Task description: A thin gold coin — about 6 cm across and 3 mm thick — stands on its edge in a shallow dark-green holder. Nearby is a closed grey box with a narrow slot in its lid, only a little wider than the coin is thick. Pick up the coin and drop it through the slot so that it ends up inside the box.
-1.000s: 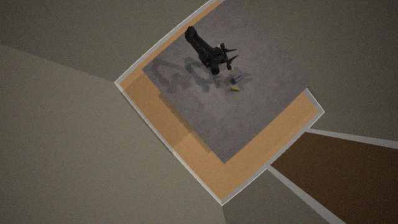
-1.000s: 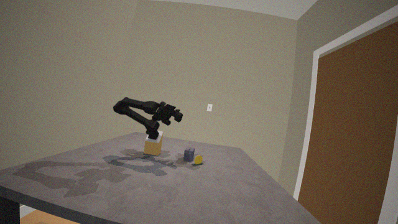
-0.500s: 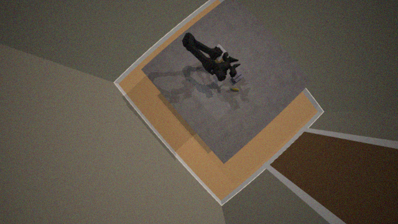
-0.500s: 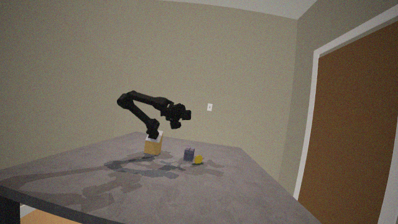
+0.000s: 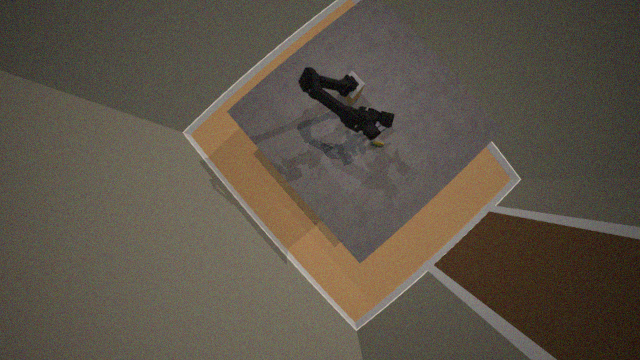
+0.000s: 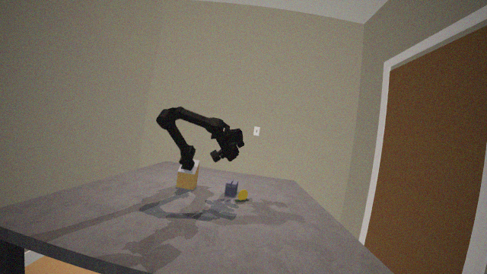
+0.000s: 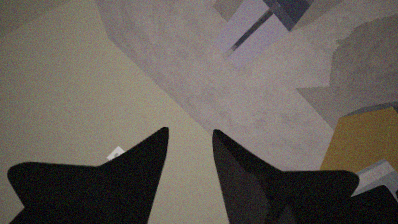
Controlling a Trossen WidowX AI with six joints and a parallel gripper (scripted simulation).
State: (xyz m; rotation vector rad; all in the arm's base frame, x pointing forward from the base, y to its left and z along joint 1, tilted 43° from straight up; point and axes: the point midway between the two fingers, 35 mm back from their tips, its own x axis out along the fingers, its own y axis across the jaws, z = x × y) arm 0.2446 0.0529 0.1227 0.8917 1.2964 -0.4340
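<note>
The gold coin is 20 cm below my gripper tip, 10 cm ahead of it and 4 cm to the right of it.
</note>
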